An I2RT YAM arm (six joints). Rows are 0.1 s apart.
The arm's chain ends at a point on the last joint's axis. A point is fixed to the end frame.
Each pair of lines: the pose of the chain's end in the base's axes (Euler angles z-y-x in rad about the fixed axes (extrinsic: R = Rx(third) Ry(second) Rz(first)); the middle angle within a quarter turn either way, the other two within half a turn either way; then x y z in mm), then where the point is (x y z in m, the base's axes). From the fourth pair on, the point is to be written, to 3 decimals.
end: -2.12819 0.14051 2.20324 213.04 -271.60 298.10
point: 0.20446 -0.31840 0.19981
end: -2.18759 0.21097 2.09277 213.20 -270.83 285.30
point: 0.20843 -0.32974 0.19348
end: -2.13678 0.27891 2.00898 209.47 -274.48 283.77
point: 0.21377 -0.33980 0.19637
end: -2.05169 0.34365 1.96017 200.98 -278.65 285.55
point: 0.216 -0.346 0.201
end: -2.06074 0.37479 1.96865 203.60 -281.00 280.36
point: 0.221 -0.347 0.195
